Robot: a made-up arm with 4 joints.
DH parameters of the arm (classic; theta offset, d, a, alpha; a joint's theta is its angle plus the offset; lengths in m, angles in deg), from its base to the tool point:
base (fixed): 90 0.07 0 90
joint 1: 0 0.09 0.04 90
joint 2: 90 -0.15 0.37 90
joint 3: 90 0.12 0.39 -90
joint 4: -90 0.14 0.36 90
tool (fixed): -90 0.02 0 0
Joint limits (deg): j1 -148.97..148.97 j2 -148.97..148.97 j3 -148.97..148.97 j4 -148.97..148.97
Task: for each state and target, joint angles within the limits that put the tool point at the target. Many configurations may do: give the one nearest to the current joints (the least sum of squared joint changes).
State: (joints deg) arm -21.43 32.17 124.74 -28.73
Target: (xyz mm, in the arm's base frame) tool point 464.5 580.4 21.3
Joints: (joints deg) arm -50.72 15.94 128.83 -18.96
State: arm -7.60 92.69 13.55 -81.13
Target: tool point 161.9 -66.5 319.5
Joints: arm -33.54 93.67 20.99 -92.12
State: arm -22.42 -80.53 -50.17 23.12
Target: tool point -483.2 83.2 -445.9
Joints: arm -40.26 -104.20 -29.52 18.26
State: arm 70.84 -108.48 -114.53 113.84
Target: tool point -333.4 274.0 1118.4
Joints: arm 62.92 -113.41 -107.44 115.34
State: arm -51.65 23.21 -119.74 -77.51
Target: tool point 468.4 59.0 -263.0
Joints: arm -83.41 -13.09 -101.26 -73.33
